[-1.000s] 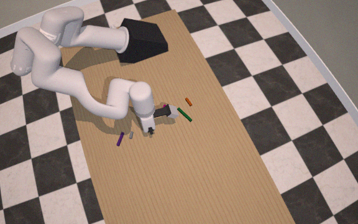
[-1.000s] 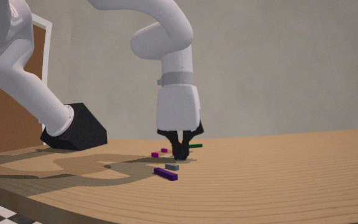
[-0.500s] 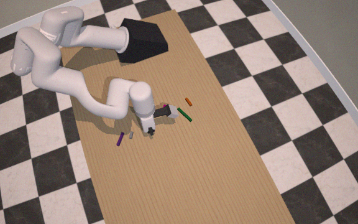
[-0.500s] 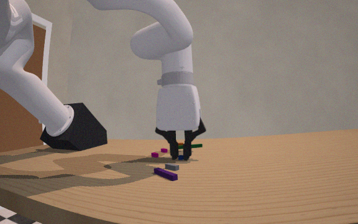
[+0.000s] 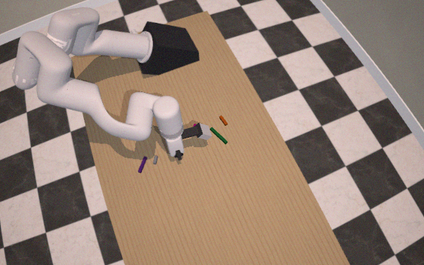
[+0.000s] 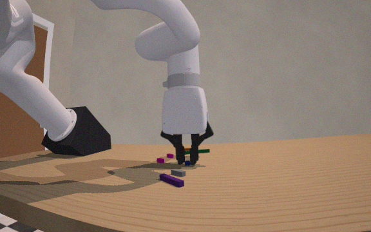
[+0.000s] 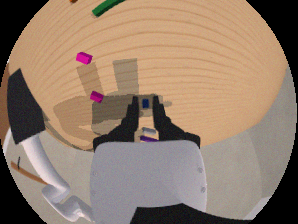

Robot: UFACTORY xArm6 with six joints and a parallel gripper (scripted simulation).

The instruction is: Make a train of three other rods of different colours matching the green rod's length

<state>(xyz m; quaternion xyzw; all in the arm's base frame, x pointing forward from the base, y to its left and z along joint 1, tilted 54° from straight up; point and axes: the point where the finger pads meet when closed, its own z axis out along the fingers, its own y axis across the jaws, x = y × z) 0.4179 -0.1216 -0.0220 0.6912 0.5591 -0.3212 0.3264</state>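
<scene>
Now: the blue rod 20 mm below my hand. From my hand the other things lie so: purple rod (130 mm to the right, 20 mm below, 10 mm behind); grey rod (80 mm to the right, 20 mm below, 10 mm behind); green rod (160 mm to the left, 20 mm below, 10 mm ahead).
</scene>
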